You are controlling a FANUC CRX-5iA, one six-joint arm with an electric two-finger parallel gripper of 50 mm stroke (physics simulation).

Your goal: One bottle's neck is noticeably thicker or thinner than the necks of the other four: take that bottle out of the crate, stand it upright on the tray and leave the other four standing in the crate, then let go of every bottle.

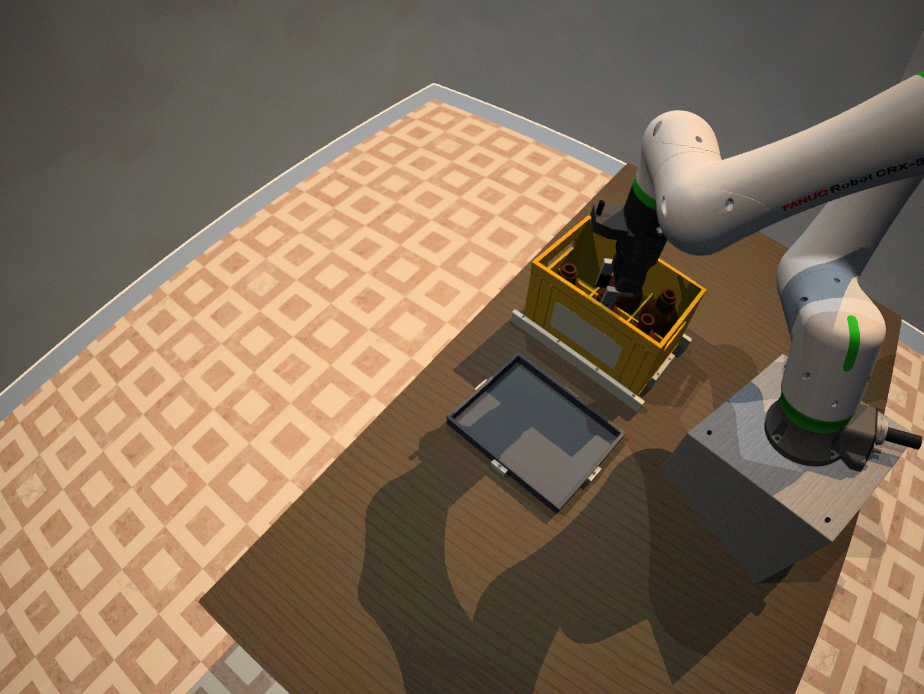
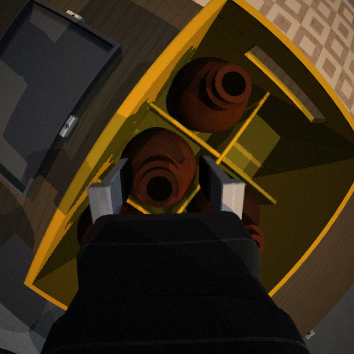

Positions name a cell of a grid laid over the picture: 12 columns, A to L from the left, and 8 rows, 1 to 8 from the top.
Labels:
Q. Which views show my gripper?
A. Image 1 and image 2: all of them.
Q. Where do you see a pale rail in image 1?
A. H5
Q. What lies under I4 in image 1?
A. A bottle.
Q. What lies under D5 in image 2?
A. My gripper.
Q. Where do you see a bottle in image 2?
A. H3

